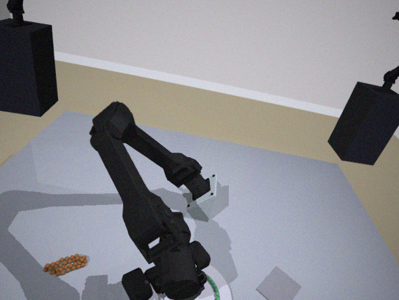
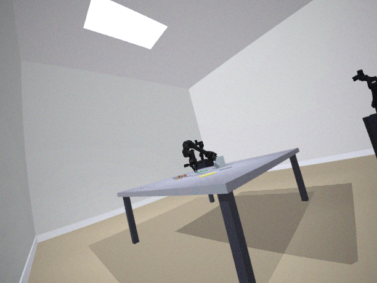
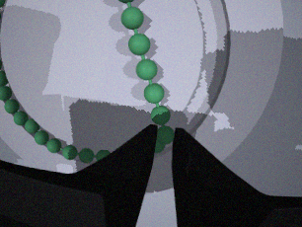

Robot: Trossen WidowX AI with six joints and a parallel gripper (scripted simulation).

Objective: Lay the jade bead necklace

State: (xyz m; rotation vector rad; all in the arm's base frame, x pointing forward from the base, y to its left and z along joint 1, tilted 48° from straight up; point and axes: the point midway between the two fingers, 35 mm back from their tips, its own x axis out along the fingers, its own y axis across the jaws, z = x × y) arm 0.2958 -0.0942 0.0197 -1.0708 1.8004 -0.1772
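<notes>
My gripper tip is 6 cm to the right of the round bead board and 1 cm above it. From my gripper tip the other things lie so: yellow strip: 28 cm to the left, 20 cm ahead, 1 cm below; flat grey square: 29 cm to the left, 4 cm behind, 1 cm below.
</notes>
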